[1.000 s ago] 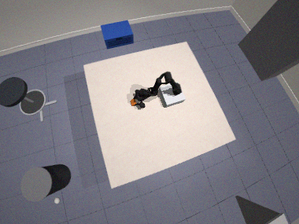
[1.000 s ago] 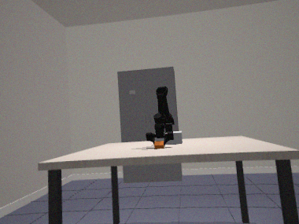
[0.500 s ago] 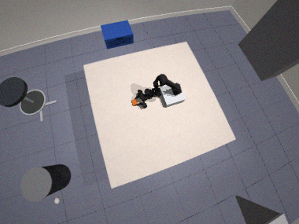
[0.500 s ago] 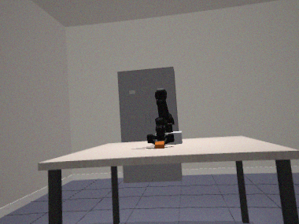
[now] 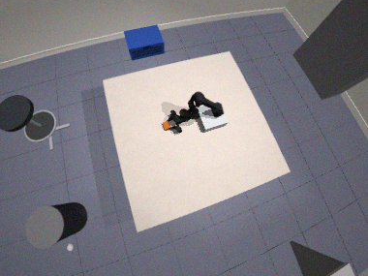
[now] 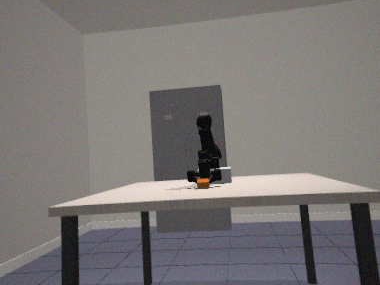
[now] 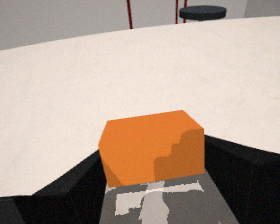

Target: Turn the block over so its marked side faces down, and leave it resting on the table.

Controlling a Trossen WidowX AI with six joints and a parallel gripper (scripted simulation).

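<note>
Right now my gripper tip is 1 cm above the orange block.
</note>
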